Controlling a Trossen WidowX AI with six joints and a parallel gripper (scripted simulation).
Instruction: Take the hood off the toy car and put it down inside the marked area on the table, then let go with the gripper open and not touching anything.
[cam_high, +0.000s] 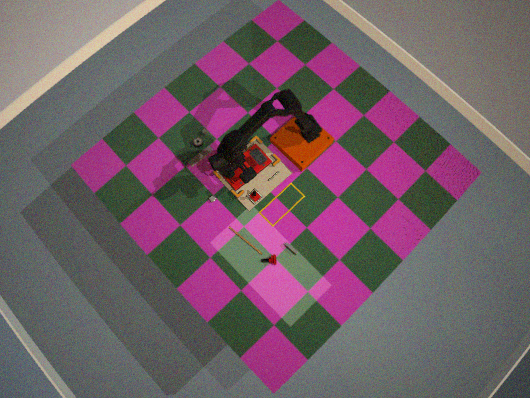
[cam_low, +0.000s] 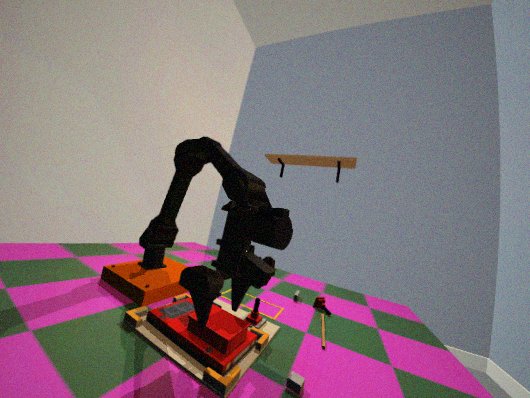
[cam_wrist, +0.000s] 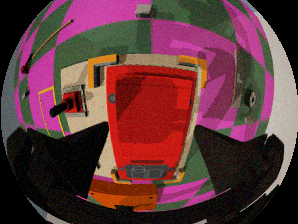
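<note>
Now: the red hood 1 cm below my gripper tip. Round my gripper tip: wooden stick: 26 cm to the left, 14 cm ahead, 5 cm below; then grey bar: 16 cm to the right, 9 cm ahead, 5 cm below.
</note>
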